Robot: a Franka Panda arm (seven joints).
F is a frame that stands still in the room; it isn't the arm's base.
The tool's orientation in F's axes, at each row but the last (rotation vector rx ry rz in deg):
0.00 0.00 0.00
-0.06 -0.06 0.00
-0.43 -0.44 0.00
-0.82 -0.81 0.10
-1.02 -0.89 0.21
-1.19 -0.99 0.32
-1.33 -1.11 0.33
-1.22 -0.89 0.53
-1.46 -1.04 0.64
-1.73 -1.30 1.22
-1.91 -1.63 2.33
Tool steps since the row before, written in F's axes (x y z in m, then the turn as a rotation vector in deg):
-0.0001 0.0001 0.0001 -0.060 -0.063 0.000
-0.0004 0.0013 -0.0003 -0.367 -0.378 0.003
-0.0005 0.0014 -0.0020 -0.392 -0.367 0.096
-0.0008 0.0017 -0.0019 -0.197 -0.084 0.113
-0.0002 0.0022 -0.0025 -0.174 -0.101 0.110
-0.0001 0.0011 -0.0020 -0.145 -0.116 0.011
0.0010 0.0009 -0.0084 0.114 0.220 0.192
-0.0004 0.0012 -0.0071 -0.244 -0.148 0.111
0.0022 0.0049 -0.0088 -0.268 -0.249 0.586
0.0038 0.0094 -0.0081 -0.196 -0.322 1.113
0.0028 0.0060 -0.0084 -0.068 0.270 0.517
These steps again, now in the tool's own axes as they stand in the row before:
-0.0001 0.0001 0.0001 -0.060 -0.063 0.000
-0.0004 0.0013 -0.0003 -0.367 -0.378 0.003
-0.0005 0.0014 -0.0020 -0.391 -0.368 0.096
-0.0008 0.0017 -0.0019 -0.196 -0.085 0.115
-0.0002 0.0022 -0.0025 -0.173 -0.102 0.111
-0.0001 0.0011 -0.0020 -0.145 -0.115 0.011
0.0008 0.0011 -0.0084 0.119 0.215 0.195
-0.0005 0.0014 -0.0071 -0.244 -0.148 0.112
0.0021 0.0051 -0.0087 -0.260 -0.261 0.584
0.0038 0.0096 -0.0079 -0.178 -0.352 1.107
0.0028 0.0062 -0.0083 -0.042 0.255 0.527

